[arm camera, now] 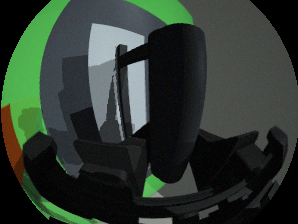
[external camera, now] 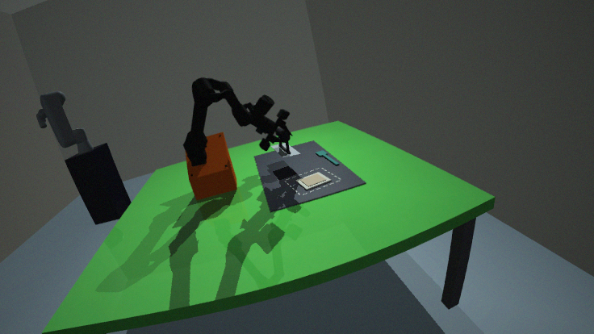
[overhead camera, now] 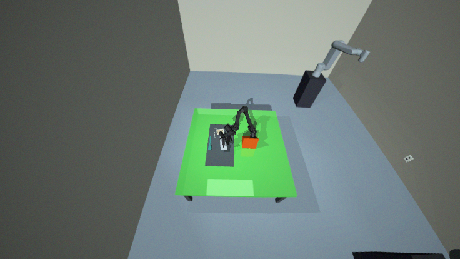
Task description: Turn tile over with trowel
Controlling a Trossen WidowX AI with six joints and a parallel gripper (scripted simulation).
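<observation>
Now: gripper tip 3 cm past the small trowel, 1 cm to the left of it and 1 cm above it. The rest, counted from my gripper tip: dark mat (1 cm ahead, 2 cm to the right, 14 cm below); teal t-shaped tool (14 cm ahead, 1 cm to the left, 12 cm below); tile (3 cm ahead, 21 cm to the right, 12 cm below).
</observation>
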